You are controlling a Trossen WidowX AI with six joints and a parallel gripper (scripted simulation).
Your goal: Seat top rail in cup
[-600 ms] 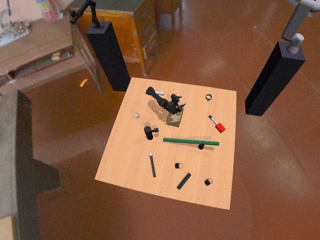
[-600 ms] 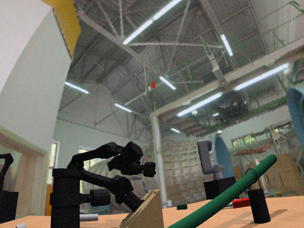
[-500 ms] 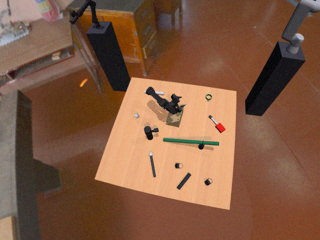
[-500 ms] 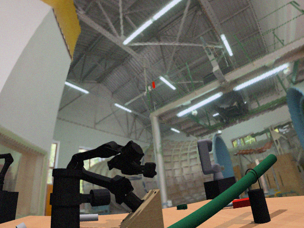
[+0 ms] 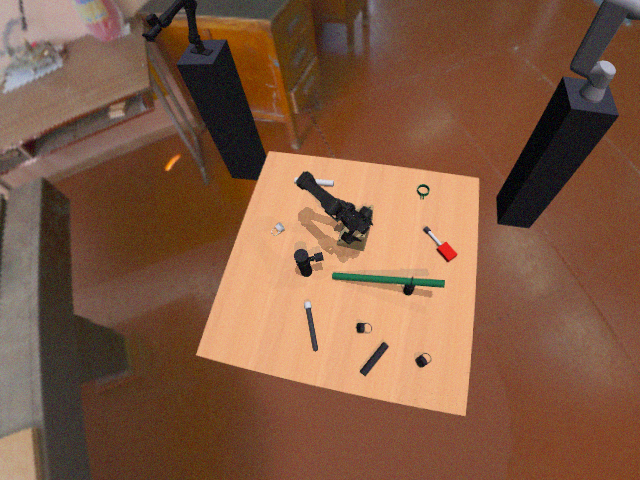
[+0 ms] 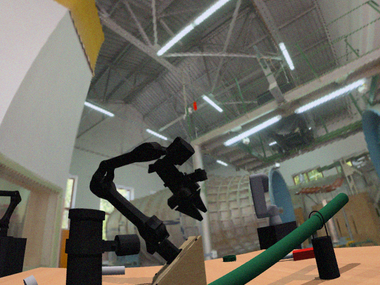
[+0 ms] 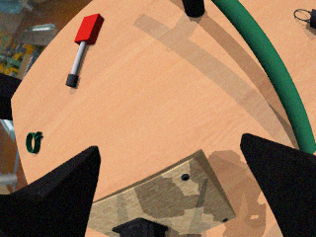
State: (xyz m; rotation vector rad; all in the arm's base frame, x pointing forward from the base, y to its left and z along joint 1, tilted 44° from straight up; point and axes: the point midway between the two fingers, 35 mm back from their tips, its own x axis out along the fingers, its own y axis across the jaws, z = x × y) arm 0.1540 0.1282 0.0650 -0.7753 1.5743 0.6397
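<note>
Right now the black rail-end cup is 130 mm ahead of my gripper tip, 230 mm to the right of it and 70 mm below it. Also, from my gripper tip: white clip: 50 mm behind, 500 mm to the right, 190 mm below; red-handled tool: 110 mm behind, 360 mm to the left, 190 mm below; small black post: 180 mm ahead, 240 mm to the left, 100 mm below.
</note>
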